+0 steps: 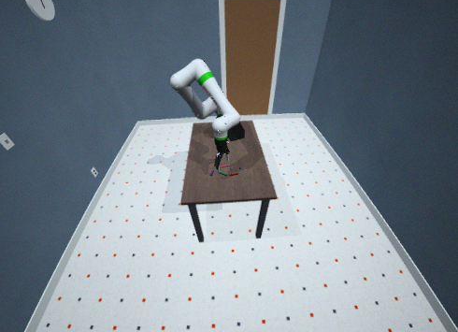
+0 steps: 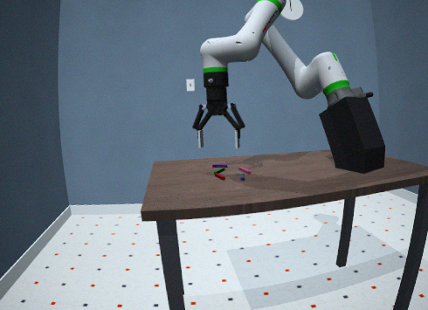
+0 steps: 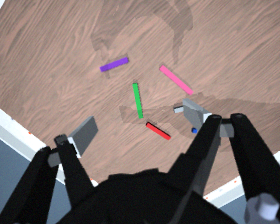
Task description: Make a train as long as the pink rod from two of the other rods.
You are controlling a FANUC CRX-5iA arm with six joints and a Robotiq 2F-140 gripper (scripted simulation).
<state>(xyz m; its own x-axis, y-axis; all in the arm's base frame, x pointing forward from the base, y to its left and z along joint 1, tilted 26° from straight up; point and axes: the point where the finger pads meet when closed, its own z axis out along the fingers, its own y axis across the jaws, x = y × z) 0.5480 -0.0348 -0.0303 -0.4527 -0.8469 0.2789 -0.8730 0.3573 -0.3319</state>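
The green rod is 100 mm below my hand. Round my hand: red rod: 100 mm below, 90 mm to the left, 10 mm ahead; then purple rod: 100 mm below, 90 mm to the right, 10 mm behind; then pink rod: 100 mm below, 90 mm behind, 20 mm to the left.
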